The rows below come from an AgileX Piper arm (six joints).
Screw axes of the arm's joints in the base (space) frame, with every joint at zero. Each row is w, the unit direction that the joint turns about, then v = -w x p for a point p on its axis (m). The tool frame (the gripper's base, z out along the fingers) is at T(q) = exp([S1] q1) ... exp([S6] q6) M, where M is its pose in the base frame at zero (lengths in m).
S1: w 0 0 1 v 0 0 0
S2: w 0 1 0 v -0.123 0 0
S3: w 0 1 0 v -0.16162 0 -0.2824
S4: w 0.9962 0 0.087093 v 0 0.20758 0
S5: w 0 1 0 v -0.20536 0 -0.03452
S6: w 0.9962 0 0.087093 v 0 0.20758 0
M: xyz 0.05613 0 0.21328 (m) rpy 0 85.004 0 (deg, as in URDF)
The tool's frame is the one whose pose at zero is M.
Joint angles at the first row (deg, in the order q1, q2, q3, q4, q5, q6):
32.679, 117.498, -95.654, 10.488, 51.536, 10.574
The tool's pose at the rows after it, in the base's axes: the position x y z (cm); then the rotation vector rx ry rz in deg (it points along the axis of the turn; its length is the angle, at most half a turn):
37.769 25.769 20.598 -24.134 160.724 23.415
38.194 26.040 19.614 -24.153 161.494 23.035
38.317 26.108 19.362 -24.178 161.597 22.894
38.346 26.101 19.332 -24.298 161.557 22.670
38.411 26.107 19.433 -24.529 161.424 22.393
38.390 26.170 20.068 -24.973 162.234 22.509
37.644 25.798 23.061 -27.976 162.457 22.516
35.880 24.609 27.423 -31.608 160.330 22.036
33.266 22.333 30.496 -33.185 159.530 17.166
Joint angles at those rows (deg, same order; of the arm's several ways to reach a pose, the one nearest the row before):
32.679, 121.054, -98.403, 10.488, 51.542, 10.574
32.679, 122.888, -99.403, 10.488, 51.488, 10.574
32.678, 123.365, -99.674, 10.428, 51.401, 10.573
32.679, 123.431, -99.729, 10.247, 51.401, 10.575
32.678, 123.491, -100.078, 9.974, 51.636, 10.573
32.679, 123.465, -101.595, 10.172, 53.993, 10.574
32.679, 120.692, -103.756, 10.189, 59.697, 9.409
32.679, 114.598, -103.497, 9.409, 64.355, 7.757
32.679, 106.860, -98.752, 5.711, 67.551, 7.894

